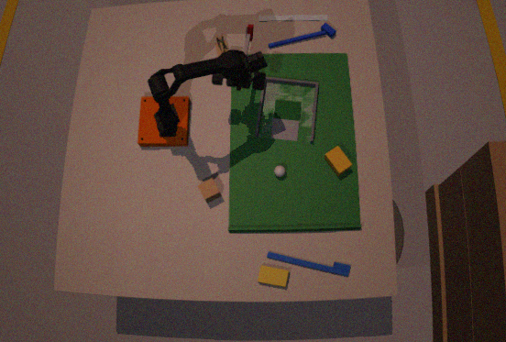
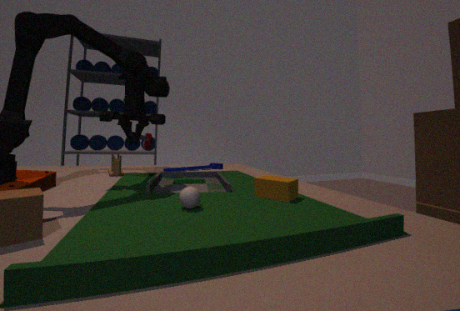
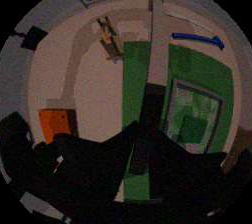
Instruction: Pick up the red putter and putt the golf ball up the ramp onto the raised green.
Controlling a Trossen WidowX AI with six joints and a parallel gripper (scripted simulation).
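The tan block lies 38 cm to the right of my gripper tip, 13 cm behind it and 9 cm below it. Round my gripper tip: green mat: 19 cm ahead, 17 cm to the right, 12 cm below; then white golf ball: 31 cm to the right, 13 cm ahead, 10 cm below; then red putter: 11 cm to the left, 2 cm ahead, 2 cm above.
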